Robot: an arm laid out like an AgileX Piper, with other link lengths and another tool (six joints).
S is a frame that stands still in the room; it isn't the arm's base.
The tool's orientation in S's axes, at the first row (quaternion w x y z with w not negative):
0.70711 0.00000 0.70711 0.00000
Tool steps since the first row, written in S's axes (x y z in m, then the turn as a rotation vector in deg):
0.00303 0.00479 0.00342 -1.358 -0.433 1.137
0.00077 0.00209 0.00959 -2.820 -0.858 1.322
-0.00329 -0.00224 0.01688 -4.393 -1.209 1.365
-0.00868 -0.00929 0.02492 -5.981 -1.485 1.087
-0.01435 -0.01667 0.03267 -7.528 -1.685 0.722
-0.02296 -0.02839 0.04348 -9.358 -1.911 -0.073
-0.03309 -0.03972 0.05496 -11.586 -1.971 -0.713
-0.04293 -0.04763 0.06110 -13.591 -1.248 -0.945
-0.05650 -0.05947 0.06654 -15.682 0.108 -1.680
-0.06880 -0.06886 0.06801 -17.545 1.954 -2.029
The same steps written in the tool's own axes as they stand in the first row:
-0.00342 0.00479 0.00303 -1.137 -0.433 -1.358
-0.00959 0.00209 0.00077 -1.322 -0.858 -2.820
-0.01688 -0.00224 -0.00329 -1.365 -1.209 -4.393
-0.02492 -0.00929 -0.00868 -1.087 -1.485 -5.981
-0.03267 -0.01667 -0.01435 -0.722 -1.685 -7.528
-0.04348 -0.02839 -0.02296 0.073 -1.911 -9.358
-0.05496 -0.03972 -0.03309 0.713 -1.971 -11.586
-0.06110 -0.04763 -0.04293 0.945 -1.248 -13.591
-0.06654 -0.05947 -0.05650 1.680 0.108 -15.682
-0.06801 -0.06886 -0.06880 2.029 1.954 -17.545

